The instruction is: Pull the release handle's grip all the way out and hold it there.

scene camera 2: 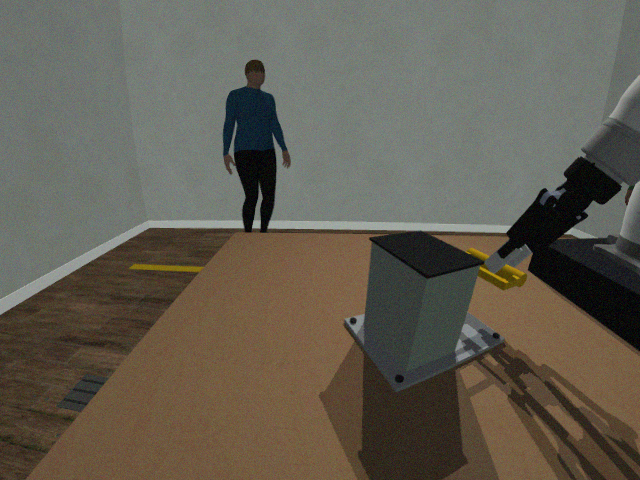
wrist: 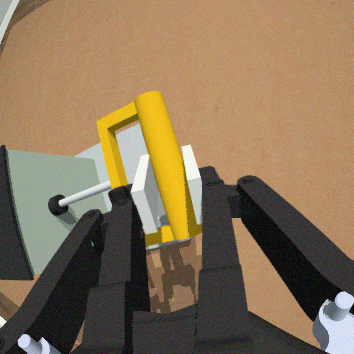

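The release handle is a yellow loop with a thick round grip (scene camera 2: 514, 276) (wrist: 159, 131). It stands out from the side of a pale green box (scene camera 2: 395, 304) (wrist: 42, 185) with a black top. In the wrist view a thin light rod (wrist: 86, 193) with a black end (wrist: 57, 205) shows between the box and the handle. My gripper (scene camera 2: 507, 260) (wrist: 169, 166) is shut on the grip, with one white pad on each side of the round bar. The left pad reaches inside the loop. Where the handle joins the box is hidden by the left finger.
The box stands on a grey base plate (scene camera 2: 356, 326) (wrist: 91, 153) with dark bolts, on a brown table (scene camera 2: 248, 335) (wrist: 280, 90). A person (scene camera 2: 253, 124) in a blue top stands beyond the table's far edge. The robot's black pedestal (scene camera 2: 584, 279) is at the right.
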